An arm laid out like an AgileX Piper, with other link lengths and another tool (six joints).
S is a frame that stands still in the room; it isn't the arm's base.
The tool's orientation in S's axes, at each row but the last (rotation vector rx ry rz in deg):
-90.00 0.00 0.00
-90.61 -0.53 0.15
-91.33 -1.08 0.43
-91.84 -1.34 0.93
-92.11 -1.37 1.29
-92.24 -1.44 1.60
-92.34 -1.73 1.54
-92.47 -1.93 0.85
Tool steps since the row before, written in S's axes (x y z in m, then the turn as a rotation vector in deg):
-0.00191 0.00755 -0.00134 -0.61 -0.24 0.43
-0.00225 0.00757 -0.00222 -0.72 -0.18 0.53
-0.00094 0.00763 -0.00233 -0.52 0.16 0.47
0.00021 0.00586 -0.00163 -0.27 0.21 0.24
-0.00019 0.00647 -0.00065 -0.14 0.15 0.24
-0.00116 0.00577 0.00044 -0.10 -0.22 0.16
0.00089 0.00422 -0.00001 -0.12 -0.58 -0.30
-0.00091 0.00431 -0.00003 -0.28 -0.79 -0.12
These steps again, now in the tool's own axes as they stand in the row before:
-0.00191 0.00134 0.00755 -0.61 -0.43 -0.24
-0.00220 0.00213 0.00761 -0.72 -0.53 -0.18
-0.00083 0.00215 0.00770 -0.51 -0.48 0.16
0.00035 0.00144 0.00590 -0.26 -0.25 0.21
0.00000 0.00041 0.00649 -0.14 -0.25 0.15
-0.00097 -0.00066 0.00578 -0.11 -0.15 -0.22
0.00104 -0.00016 0.00418 -0.14 0.32 -0.56
-0.00078 -0.00017 0.00433 -0.31 0.15 -0.78

